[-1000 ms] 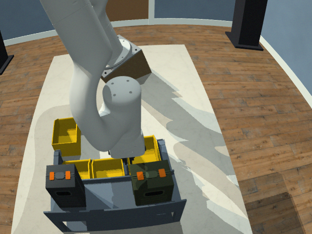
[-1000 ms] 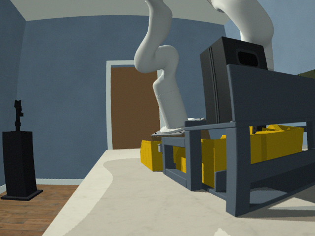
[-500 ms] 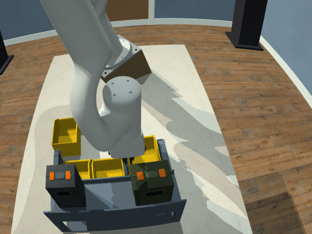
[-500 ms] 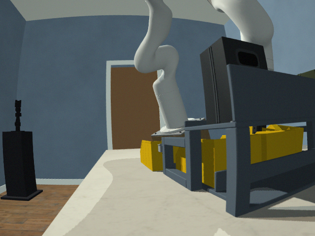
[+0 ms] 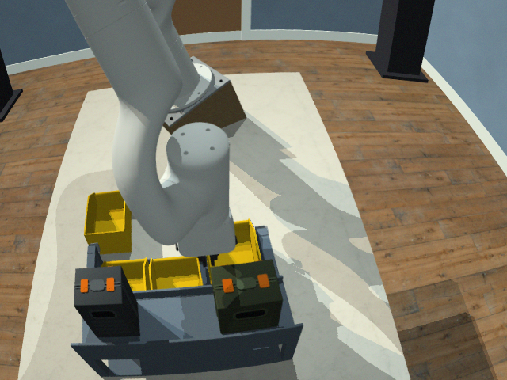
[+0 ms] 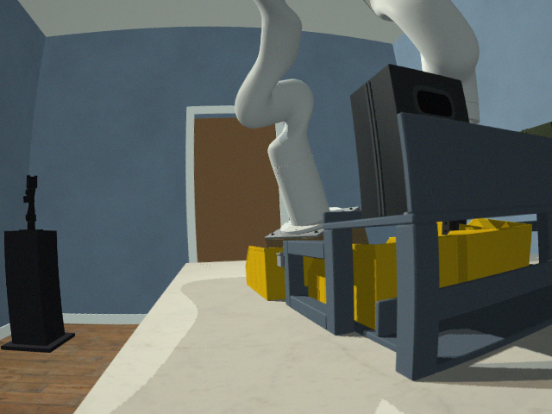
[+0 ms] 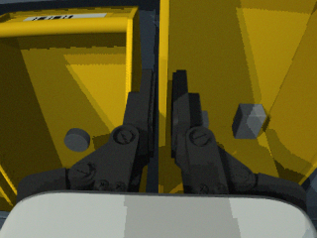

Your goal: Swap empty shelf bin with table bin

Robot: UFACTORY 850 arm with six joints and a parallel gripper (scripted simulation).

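The shelf lip is 70 mm to the right of my hand, 70 mm below it and 40 mm behind it. From my hand the other things lie so: dark grey case 170 mm to the right, 160 mm ahead, 80 mm above; green case 140 mm ahead, 70 mm above, 60 mm to the left.
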